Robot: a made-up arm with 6 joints. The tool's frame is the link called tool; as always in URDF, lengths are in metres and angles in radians. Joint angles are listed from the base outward. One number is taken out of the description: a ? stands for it. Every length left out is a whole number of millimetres.
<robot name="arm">
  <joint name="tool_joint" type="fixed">
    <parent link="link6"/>
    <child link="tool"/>
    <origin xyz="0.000 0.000 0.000" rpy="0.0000 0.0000 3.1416"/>
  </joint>
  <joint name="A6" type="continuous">
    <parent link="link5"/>
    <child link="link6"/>
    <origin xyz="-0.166 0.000 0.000" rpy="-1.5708 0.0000 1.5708"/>
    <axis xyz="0 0 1"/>
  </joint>
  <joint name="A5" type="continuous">
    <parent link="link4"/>
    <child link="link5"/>
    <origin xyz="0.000 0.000 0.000" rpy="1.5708 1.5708 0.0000"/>
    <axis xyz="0 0 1"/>
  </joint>
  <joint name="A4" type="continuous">
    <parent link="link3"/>
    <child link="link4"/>
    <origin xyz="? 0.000 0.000" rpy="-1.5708 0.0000 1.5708"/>
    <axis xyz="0 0 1"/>
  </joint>
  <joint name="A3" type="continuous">
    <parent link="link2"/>
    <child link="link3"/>
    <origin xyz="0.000 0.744 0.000" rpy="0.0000 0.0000 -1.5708"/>
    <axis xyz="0 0 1"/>
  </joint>
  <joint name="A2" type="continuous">
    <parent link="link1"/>
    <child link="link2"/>
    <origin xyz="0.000 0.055 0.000" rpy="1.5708 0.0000 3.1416"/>
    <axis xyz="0 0 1"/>
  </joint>
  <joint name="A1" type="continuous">
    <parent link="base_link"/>
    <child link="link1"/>
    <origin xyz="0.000 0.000 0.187" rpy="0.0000 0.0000 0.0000"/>
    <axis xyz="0 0 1"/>
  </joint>
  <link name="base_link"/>
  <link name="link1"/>
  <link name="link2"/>
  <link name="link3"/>
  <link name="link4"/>
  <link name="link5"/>
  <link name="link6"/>
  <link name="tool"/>
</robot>
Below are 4 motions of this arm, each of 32 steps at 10 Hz.
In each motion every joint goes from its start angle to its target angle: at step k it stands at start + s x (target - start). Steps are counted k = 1, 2, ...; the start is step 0. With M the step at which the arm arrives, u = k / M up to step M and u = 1 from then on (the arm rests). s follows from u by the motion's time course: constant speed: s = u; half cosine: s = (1 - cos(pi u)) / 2; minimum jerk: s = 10 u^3 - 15 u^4 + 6 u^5.
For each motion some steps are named. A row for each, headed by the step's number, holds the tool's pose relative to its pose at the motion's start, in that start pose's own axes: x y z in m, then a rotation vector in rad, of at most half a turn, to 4 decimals.
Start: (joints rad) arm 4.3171 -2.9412 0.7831 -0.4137 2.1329 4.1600
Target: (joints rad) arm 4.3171 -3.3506 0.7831 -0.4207 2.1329 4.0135
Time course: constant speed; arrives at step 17
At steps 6, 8, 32:
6: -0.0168 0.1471 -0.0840 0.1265 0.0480 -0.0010
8: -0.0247 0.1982 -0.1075 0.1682 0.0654 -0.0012
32: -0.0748 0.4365 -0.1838 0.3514 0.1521 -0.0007

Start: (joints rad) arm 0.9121 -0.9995 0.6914 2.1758 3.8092 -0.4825
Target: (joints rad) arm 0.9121 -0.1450 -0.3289 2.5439 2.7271 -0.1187
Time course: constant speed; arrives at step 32
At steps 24, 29, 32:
24: 0.2715 -0.1978 -0.0480 0.3975 -0.6214 0.0125
29: 0.3151 -0.2429 -0.0328 0.4302 -0.7651 -0.0103
32: 0.3381 -0.2695 -0.0193 0.4402 -0.8521 -0.0277

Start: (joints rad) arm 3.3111 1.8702 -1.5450 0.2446 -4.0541 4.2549
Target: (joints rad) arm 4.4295 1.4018 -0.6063 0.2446 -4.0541 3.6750
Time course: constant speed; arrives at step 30
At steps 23, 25, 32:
23: -0.8509 -0.3761 -0.0904 -0.0860 -0.6008 -1.1480
25: -0.9352 -0.3704 -0.1227 -0.0896 -0.6475 -1.2526
32: -1.1371 -0.3264 -0.2188 -0.0970 -0.7604 -1.5164

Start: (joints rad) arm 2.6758 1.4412 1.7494 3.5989 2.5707 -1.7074
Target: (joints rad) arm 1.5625 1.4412 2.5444 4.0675 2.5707 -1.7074
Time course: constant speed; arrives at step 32
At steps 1, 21, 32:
1: -0.0310 -0.0053 -0.0015 0.0255 -0.0156 -0.0465
21: -0.5306 0.1324 -0.0928 0.6061 -0.3758 -0.8999
32: -0.6598 0.3269 -0.1353 0.9960 -0.5971 -1.2747

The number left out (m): -0.671
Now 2 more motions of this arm.
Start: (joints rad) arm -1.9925 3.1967 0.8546 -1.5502 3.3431 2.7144
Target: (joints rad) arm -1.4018 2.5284 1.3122 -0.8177 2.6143 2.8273
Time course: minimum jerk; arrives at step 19
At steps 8, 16, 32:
8: 0.0527 0.1697 0.1251 0.0374 0.1363 -0.0910
16: 0.0407 0.2759 0.3958 0.2128 0.4932 -0.1406
32: 0.0376 0.2747 0.4086 0.2237 0.5142 -0.1385

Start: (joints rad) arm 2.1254 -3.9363 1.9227 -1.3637 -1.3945 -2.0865
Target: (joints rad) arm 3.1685 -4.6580 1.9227 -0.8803 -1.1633 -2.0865
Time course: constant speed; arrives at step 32
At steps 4, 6, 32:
4: 0.0500 -0.0161 -0.0058 -0.1144 -0.0408 -0.1127
6: 0.0732 -0.0282 -0.0035 -0.1663 -0.0612 -0.1710
32: 0.0835 -0.2816 0.2870 -0.4845 -0.3353 -0.9535

